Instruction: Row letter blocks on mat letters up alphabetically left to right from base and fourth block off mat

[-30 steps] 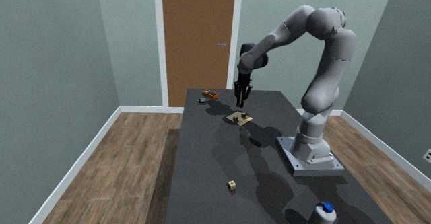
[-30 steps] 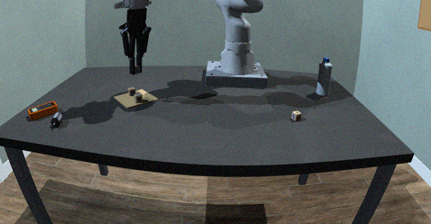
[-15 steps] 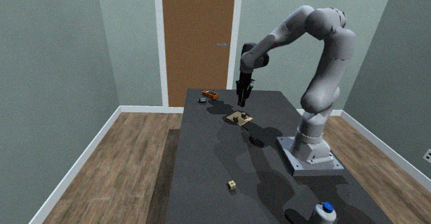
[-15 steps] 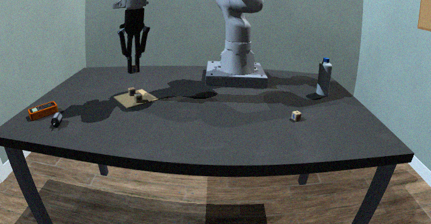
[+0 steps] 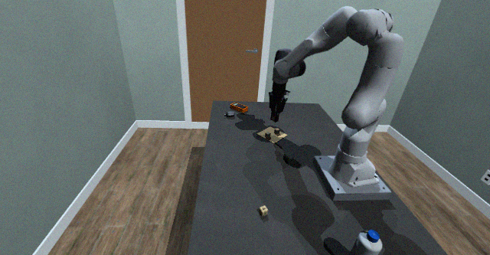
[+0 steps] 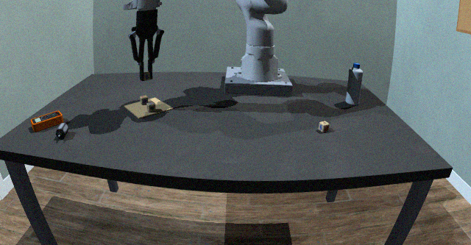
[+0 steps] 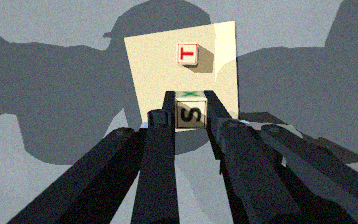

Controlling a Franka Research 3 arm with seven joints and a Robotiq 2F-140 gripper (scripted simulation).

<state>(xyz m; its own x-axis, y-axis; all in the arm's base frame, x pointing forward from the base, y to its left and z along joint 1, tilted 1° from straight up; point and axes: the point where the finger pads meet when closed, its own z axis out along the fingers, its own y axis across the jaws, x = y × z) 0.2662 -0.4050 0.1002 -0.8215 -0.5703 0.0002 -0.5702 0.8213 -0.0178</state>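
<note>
Right now the tan mat is 14 cm below my hand. Also, from my hand: block (12 cm below, 3 cm behind, 2 cm to the right); then orange device (37 cm to the right, 19 cm ahead, 12 cm below).
</note>
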